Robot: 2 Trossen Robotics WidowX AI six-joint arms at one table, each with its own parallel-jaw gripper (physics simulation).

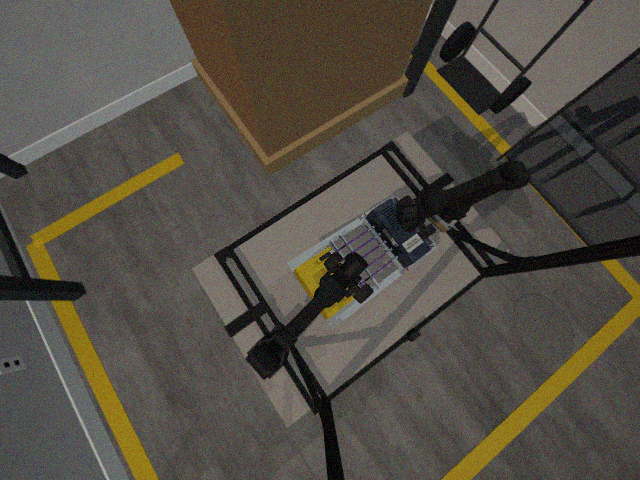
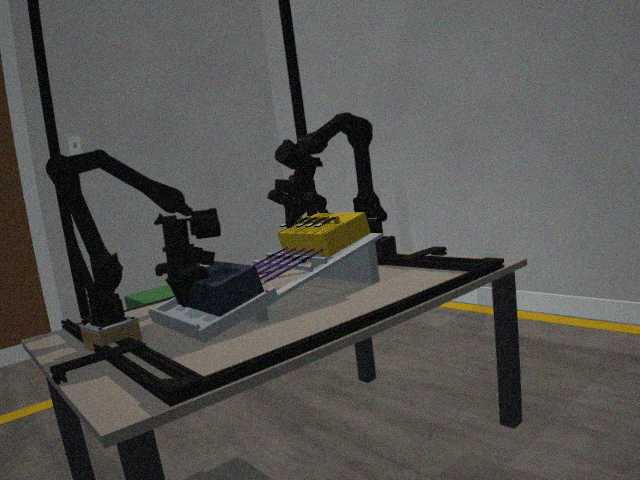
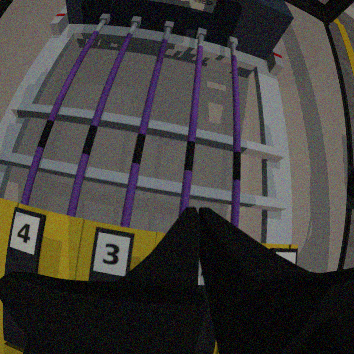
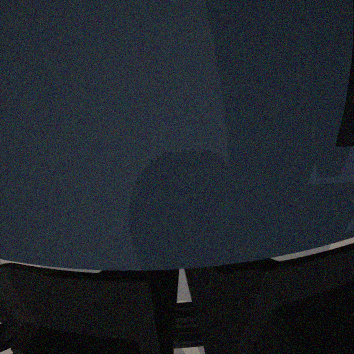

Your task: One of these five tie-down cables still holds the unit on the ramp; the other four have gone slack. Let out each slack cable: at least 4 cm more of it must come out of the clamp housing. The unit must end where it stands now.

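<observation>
A dark blue unit sits at the low end of a grey ramp. Five purple cables, each with a black band, run from it up to the yellow clamp housing, which has numbered lanes. My left gripper is shut and empty. Its tips lie over the second cable from the right, where it leaves the housing. My right gripper is shut and empty, close against the unit's lower side.
A black frame runs around the table top. A large brown crate and a hand truck stand on the floor beyond the table. A green block lies behind the right arm. A black pole rises behind the ramp.
</observation>
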